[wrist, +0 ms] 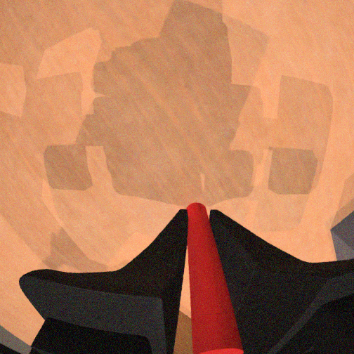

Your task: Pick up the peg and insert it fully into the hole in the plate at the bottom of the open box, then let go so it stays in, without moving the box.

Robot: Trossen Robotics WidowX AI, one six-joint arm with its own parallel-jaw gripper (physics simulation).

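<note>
A red cylindrical peg (pixel 211 285) runs from the bottom edge of the wrist view up to between the fingertips, leaning slightly left towards its far end. My gripper (pixel 197 215) is shut on the peg, with a black finger close against each side of it. The peg's far end shows level with the fingertips, and its near end is partly cut off by the bottom edge. The open box and the plate with the hole cannot be made out for certain in this view.
A light wood-coloured surface (pixel 165 110) with overlapping shadows lies beyond the fingers. Part of a blue-grey object (pixel 345 240) shows at the right edge. A darker brown patch (pixel 184 327) shows between the left finger and the peg.
</note>
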